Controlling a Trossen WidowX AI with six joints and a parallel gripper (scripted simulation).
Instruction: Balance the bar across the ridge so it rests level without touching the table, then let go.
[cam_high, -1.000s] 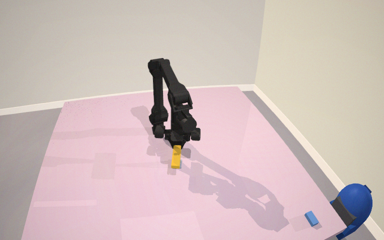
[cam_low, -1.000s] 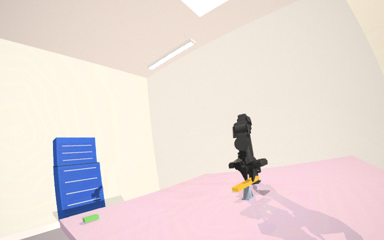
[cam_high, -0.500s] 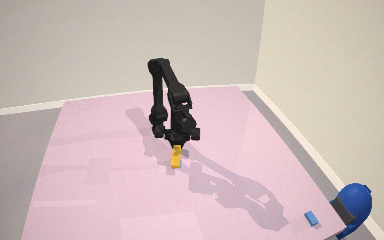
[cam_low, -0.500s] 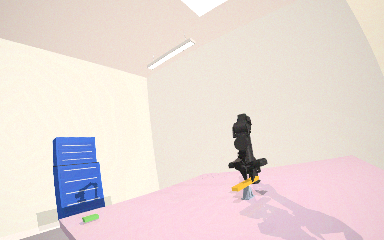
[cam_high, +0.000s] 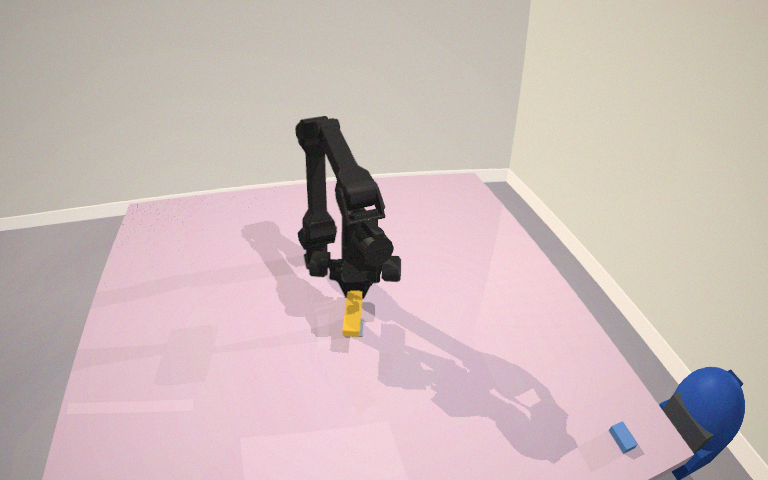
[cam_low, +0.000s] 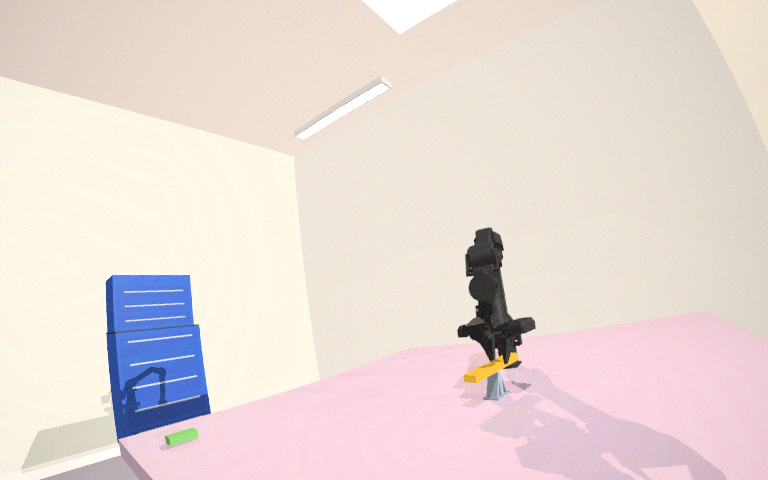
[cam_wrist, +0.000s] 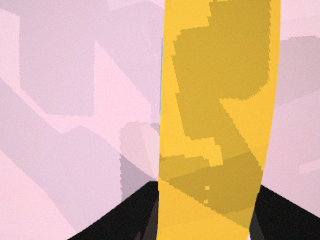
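The yellow bar is 3 cm ahead of my gripper tip and 1 cm to the right of it. The rest, counted from my gripper tip: blue block (50 cm ahead, 45 cm to the left, 6 cm below); then green block (50 cm ahead, 55 cm to the right, 6 cm below).
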